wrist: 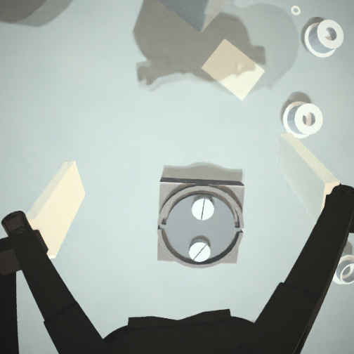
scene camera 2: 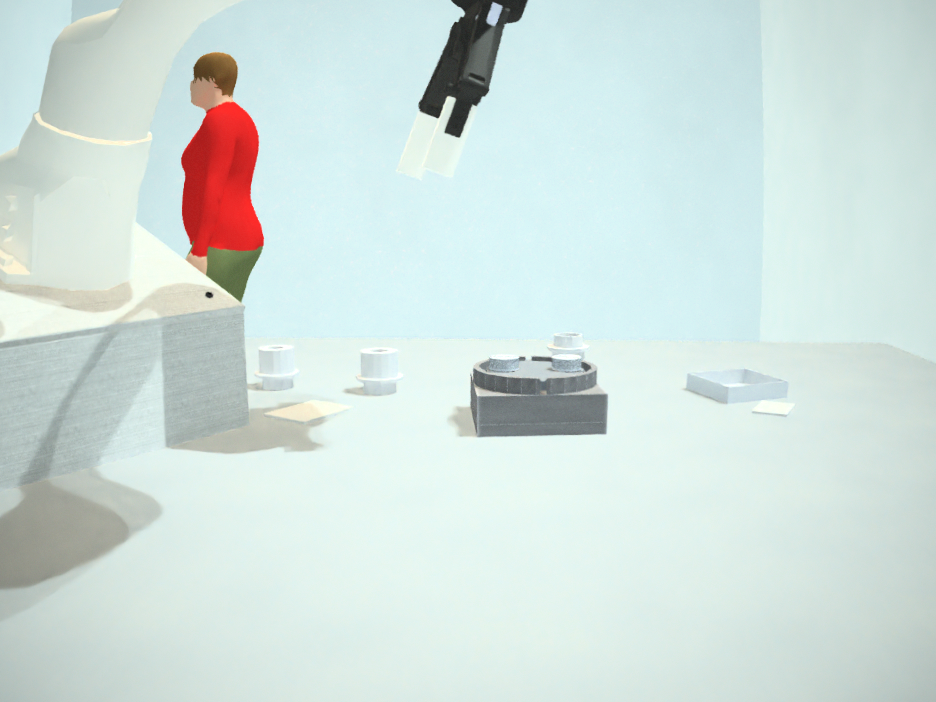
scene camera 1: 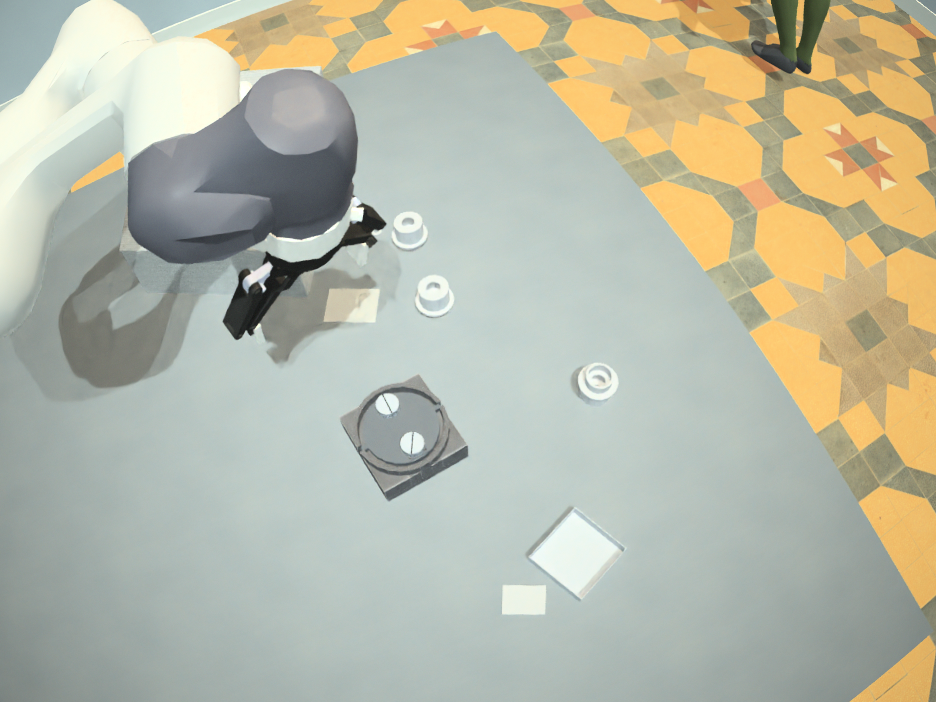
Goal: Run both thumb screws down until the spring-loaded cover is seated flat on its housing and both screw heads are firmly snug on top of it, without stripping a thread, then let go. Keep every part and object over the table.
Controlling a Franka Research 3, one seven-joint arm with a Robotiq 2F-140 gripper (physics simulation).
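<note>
A dark square housing [scene camera 1: 432,472] [scene camera 2: 540,414] [wrist: 167,254] stands on the table with a raised round rim. The grey round cover [scene camera 1: 373,433] [scene camera 2: 535,368] [wrist: 180,227] lies inside the rim. One slotted thumb screw [scene camera 1: 387,404] [scene camera 2: 503,363] [wrist: 202,209] is on the robot-base side, the other screw [scene camera 1: 412,442] [scene camera 2: 565,363] [wrist: 199,251] on the far side. In scene camera 2 both heads show above the rim; their undersides and any gap under the cover are hidden. My gripper [scene camera 1: 309,294] [scene camera 2: 427,170] [wrist: 177,164] is wide open and empty, high above the table, on the base side of the housing.
Two white flanged collars [scene camera 1: 409,228] [scene camera 1: 433,294] stand near the robot base; a third collar [scene camera 1: 597,382] stands farther off. A shallow white tray [scene camera 1: 576,553] and a pale card [scene camera 1: 523,599] lie beyond the housing. Another card [scene camera 1: 352,305] lies near the base. A person [scene camera 2: 223,177] stands behind the table.
</note>
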